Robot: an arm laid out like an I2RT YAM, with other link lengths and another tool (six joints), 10 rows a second.
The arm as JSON. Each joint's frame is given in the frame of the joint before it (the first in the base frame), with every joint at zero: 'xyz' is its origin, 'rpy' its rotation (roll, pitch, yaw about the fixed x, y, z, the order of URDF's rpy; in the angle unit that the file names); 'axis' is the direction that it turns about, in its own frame. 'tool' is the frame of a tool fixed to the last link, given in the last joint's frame.
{
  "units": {
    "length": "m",
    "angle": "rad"
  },
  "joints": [
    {
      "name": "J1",
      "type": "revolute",
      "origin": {
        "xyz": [
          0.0,
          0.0,
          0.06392
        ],
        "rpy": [
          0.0,
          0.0,
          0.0
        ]
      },
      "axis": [
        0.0,
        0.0,
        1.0
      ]
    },
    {
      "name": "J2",
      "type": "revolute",
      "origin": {
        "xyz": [
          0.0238,
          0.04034,
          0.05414
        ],
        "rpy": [
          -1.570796,
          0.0,
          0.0
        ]
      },
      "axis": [
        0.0,
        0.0,
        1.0
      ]
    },
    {
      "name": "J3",
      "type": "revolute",
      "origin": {
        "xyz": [
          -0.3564,
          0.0,
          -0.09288
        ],
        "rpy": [
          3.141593,
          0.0,
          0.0
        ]
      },
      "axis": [
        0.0,
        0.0,
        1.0
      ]
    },
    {
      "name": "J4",
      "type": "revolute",
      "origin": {
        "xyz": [
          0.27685,
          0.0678,
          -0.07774
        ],
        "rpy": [
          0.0,
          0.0,
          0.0
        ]
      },
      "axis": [
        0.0,
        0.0,
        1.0
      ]
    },
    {
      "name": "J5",
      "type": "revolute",
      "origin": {
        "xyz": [
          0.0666,
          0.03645,
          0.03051
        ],
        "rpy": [
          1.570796,
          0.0,
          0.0
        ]
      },
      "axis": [
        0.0,
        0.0,
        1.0
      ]
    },
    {
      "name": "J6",
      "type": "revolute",
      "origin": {
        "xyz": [
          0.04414,
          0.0,
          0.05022
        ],
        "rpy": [
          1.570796,
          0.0,
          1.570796
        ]
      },
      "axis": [
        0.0,
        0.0,
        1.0
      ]
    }
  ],
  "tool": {
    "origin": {
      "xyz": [
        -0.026,
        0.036,
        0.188
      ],
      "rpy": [
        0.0,
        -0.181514,
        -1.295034
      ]
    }
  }
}
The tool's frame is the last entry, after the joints.
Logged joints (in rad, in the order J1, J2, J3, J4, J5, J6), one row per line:
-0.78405, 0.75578, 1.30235, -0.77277, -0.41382, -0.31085
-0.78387, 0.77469, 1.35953, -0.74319, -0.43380, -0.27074
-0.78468, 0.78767, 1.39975, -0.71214, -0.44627, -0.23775
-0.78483, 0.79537, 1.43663, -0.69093, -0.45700, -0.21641
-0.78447, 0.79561, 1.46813, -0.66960, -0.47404, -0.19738
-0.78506, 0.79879, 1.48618, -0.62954, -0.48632, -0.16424
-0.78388, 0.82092, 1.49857, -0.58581, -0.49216, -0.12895
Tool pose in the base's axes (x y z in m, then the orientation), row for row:
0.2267, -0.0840, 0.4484, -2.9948, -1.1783, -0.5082
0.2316, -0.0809, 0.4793, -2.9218, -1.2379, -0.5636
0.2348, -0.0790, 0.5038, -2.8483, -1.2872, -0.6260
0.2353, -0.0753, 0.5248, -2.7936, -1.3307, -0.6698
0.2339, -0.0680, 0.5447, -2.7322, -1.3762, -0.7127
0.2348, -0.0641, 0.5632, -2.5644, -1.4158, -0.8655
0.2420, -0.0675, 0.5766, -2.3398, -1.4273, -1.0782
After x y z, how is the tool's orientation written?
As angles about the fixed x, y, z axes (roll, pitch, yaw), in radians.
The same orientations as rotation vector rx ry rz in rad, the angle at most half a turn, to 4 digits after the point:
2.4307, -0.5054, 1.6498
2.3866, -0.4921, 1.7367
2.3444, -0.4817, 1.8060
2.3058, -0.4622, 1.8611
2.2685, -0.4299, 1.9185
2.2294, -0.4147, 1.9813
2.2101, -0.4190, 2.0287

